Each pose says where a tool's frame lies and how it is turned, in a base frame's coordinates. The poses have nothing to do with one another.
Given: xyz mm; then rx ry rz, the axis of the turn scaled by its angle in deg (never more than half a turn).
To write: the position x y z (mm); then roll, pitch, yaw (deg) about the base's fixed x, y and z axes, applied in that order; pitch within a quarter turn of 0, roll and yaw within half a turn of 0. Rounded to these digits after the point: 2 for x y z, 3 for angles.
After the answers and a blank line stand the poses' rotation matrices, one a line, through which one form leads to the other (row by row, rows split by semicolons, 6 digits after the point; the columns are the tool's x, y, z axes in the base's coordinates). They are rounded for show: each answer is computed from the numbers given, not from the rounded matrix.
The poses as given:
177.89 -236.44 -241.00 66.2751 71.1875 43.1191
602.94 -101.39 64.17 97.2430 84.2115 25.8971
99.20 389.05 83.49 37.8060 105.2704 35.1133
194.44 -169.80 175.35 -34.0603 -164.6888 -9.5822
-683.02 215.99 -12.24 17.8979 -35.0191 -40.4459
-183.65 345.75 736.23 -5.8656 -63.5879 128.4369
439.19 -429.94 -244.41 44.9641 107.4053 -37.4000
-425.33 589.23 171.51 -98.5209 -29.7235 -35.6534
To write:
177.89 -236.44 -241.00 94.331 18.554 76.871
602.94 -101.39 64.17 127.751 13.892 74.946
99.20 389.05 83.49 115.715 41.117 113.970
194.44 -169.80 175.35 175.909 -12.626 157.083
-683.02 215.99 -12.24 30.609 -24.550 -48.882
-183.65 345.75 736.23 -49.036 -11.424 144.721
439.19 -429.94 -244.41 -165.469 66.189 144.067
-425.33 589.23 171.51 -103.874 -40.565 1.297

0.215343 0.145623 0.965620; 0.923244 0.291835 -0.249904; -0.318194 0.945318 -0.071601
0.252134 0.640529 0.725362; 0.937433 0.024310 -0.347317; -0.240100 0.767549 -0.594324
-0.306059 0.155781 0.939180; 0.688394 0.717654 0.105296; -0.657603 0.678753 -0.326883
-0.898796 0.402770 -0.173038; 0.379984 0.912651 0.150603; 0.218581 0.069610 -0.973333
0.598161 0.509263 -0.618753; -0.685253 0.725359 -0.065443; 0.415490 0.463148 0.782855
-0.800176 -0.500737 -0.330123; 0.566117 -0.448806 -0.691436; 0.198067 -0.740159 0.642600
-0.326898 0.753924 0.569857; 0.236918 0.649106 -0.722863; -0.914881 -0.101293 -0.390809
0.759475 0.636603 0.133920; 0.017193 -0.225430 0.974108; 0.650310 -0.737508 -0.182153

